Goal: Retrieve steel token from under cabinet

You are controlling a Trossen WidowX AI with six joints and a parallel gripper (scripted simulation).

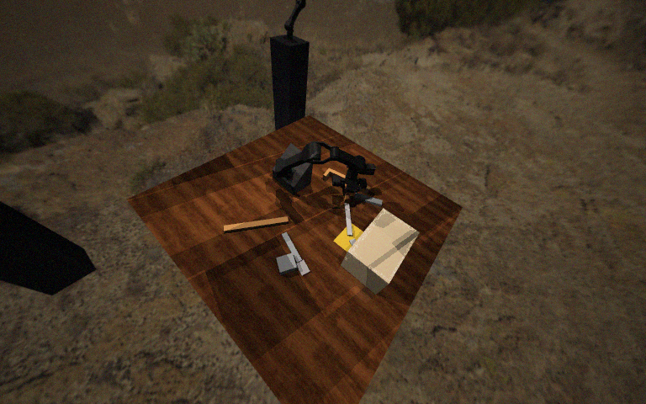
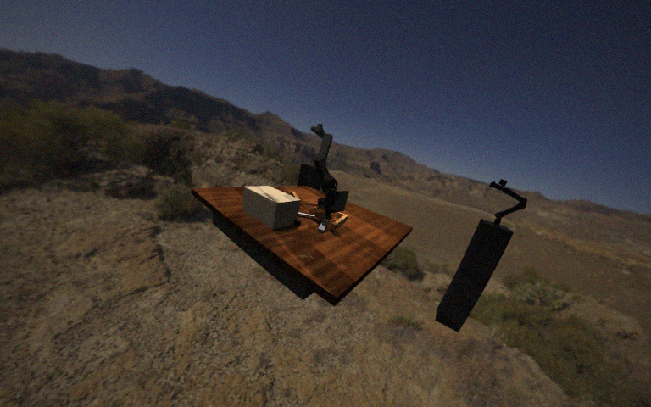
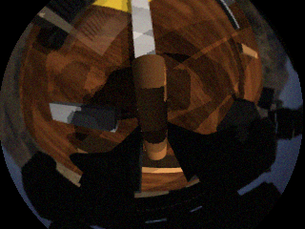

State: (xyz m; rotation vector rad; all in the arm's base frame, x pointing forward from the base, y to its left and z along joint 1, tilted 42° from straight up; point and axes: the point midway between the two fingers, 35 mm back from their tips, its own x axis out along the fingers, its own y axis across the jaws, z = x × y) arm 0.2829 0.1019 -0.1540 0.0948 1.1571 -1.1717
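Right now the grey bar is 120 mm ahead of my gripper tip, 60 mm to the left of it and 20 mm below it. The rest, counted from my gripper tip: steel token: 220 mm to the right, 210 mm ahead, 20 mm below; wooden stick: 480 mm to the right, 190 mm behind, 20 mm below; grey scraper: 470 mm to the right, 70 mm ahead, 20 mm below.
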